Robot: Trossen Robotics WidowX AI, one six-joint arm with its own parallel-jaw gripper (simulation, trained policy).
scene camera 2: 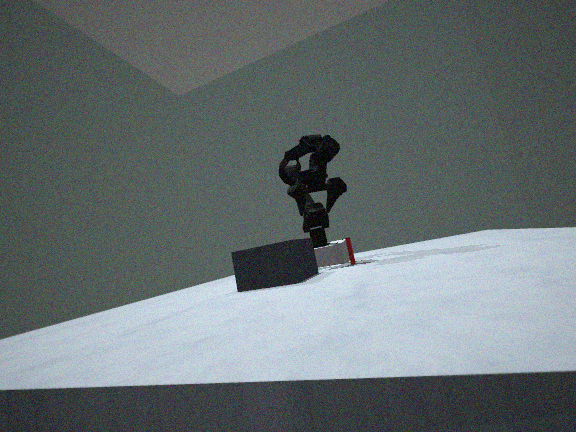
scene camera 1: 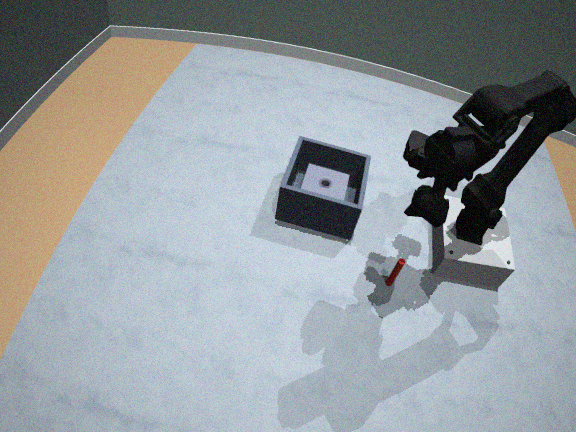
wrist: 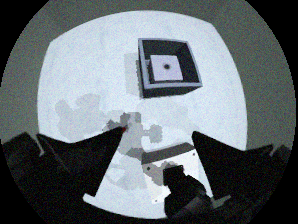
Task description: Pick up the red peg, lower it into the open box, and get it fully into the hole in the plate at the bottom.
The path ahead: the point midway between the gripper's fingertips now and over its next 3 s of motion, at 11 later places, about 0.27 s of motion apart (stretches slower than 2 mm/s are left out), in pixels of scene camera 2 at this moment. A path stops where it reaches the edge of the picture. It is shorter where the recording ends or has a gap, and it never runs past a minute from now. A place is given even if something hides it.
My gripper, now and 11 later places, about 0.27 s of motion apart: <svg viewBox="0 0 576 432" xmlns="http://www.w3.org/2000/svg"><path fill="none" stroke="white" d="M314 214L321 223L329 233L338 244L344 253L347 257L349 257L346 254L342 247L334 237L325 227L313 221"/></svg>
